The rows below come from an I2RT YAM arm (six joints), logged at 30 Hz.
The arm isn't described. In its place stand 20 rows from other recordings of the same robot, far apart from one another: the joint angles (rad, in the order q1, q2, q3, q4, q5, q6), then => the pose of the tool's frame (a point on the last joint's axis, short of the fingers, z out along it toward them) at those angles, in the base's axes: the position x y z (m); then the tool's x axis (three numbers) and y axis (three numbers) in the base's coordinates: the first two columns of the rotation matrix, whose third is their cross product.
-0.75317 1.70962 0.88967 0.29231 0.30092 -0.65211 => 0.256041 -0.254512 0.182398 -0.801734 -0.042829 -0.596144 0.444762 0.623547 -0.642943
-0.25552 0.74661 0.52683 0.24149 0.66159 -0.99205 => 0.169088 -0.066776 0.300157 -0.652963 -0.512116 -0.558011 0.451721 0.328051 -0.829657
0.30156 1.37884 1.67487 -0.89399 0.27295 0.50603 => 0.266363 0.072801 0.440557 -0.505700 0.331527 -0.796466 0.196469 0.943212 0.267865
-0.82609 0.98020 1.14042 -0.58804 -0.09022 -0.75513 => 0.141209 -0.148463 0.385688 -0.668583 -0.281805 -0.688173 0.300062 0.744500 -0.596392
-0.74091 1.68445 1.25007 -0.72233 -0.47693 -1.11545 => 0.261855 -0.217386 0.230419 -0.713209 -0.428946 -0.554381 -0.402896 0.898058 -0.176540
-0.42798 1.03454 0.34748 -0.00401 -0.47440 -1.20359 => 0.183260 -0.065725 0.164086 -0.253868 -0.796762 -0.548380 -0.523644 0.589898 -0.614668
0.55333 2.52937 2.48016 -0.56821 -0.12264 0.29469 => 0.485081 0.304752 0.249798 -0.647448 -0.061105 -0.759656 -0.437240 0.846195 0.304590
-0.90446 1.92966 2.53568 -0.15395 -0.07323 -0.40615 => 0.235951 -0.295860 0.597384 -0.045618 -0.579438 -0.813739 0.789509 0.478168 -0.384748
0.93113 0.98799 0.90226 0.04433 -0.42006 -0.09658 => 0.125855 0.193477 0.368314 0.069503 -0.054085 -0.996115 -0.973610 0.213907 -0.079547
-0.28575 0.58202 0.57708 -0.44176 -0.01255 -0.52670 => 0.137905 -0.040049 0.270070 -0.494526 -0.378600 -0.782372 0.025918 0.893320 -0.448672
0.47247 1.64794 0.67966 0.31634 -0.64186 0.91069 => 0.266442 0.160108 0.146663 -0.953973 0.223009 -0.200505 -0.056608 0.522661 0.850659
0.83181 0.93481 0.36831 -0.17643 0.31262 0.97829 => 0.130385 0.126832 0.172055 -0.711316 0.391315 -0.583868 0.070383 0.866169 0.494770
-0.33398 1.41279 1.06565 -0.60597 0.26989 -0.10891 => 0.272741 -0.104682 0.258985 -0.815810 0.172181 -0.552093 0.375373 0.883879 -0.279021
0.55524 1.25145 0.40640 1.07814 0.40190 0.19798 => 0.218491 0.119151 0.245375 0.160641 0.312669 -0.936180 -0.197177 0.939545 0.279959
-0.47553 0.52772 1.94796 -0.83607 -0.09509 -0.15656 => -0.122359 0.066810 0.558025 0.424240 -0.393046 -0.815803 0.457065 0.870657 -0.181788
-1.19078 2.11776 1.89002 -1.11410 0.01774 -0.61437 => 0.160548 -0.403643 0.235387 -0.831291 0.527404 -0.175500 0.551698 0.821352 -0.144947
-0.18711 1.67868 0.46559 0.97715 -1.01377 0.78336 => 0.281380 -0.022517 0.145785 -0.665570 0.505695 -0.548898 -0.342812 0.446140 0.826704
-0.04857 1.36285 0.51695 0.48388 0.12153 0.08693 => 0.274576 -0.017667 0.189476 -0.338395 0.102731 -0.935380 0.191535 0.980733 0.038420
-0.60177 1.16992 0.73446 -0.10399 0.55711 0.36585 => 0.198595 -0.159217 0.254092 -0.089731 0.429977 -0.898370 0.949392 0.309536 0.053322
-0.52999 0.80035 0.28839 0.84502 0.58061 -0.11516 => 0.143000 -0.106417 0.269157 0.180253 -0.216963 -0.959393 0.896608 0.437329 0.069557
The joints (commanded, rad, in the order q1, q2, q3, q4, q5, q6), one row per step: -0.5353, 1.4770, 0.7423, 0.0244, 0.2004, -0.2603; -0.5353, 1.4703, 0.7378, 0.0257, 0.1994, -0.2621; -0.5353, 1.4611, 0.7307, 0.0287, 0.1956, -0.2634; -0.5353, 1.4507, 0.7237, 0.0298, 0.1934, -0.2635; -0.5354, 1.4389, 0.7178, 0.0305, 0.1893, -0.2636; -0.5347, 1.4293, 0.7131, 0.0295, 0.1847, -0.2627; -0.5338, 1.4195, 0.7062, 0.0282, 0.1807, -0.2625; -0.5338, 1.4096, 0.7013, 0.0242, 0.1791, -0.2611; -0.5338, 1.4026, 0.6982, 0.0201, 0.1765, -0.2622; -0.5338, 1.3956, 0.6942, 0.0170, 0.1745, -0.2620; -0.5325, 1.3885, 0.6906, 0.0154, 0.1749, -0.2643; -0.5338, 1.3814, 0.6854, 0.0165, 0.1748, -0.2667
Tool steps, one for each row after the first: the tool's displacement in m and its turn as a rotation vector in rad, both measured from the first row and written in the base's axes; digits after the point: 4 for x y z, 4 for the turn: -0.0011, 0.0007, 0.0006, -0.0022, -0.0024, 0.0019; -0.0025, 0.0017, 0.0012, -0.0034, -0.0073, 0.0056; -0.0042, 0.0028, 0.0020, -0.0045, -0.0118, 0.0074; -0.0058, 0.0039, 0.0035, -0.0057, -0.0188, 0.0105; -0.0070, 0.0050, 0.0045, -0.0047, -0.0241, 0.0141; -0.0086, 0.0064, 0.0049, -0.0032, -0.0269, 0.0180; -0.0102, 0.0074, 0.0057, -0.0020, -0.0291, 0.0183; -0.0114, 0.0082, 0.0063, -0.0011, -0.0292, 0.0210; -0.0126, 0.0090, 0.0066, 0.0002, -0.0298, 0.0224; -0.0136, 0.0100, 0.0073, -0.0023, -0.0301, 0.0249; -0.0150, 0.0104, 0.0076, -0.0051, -0.0314, 0.0252
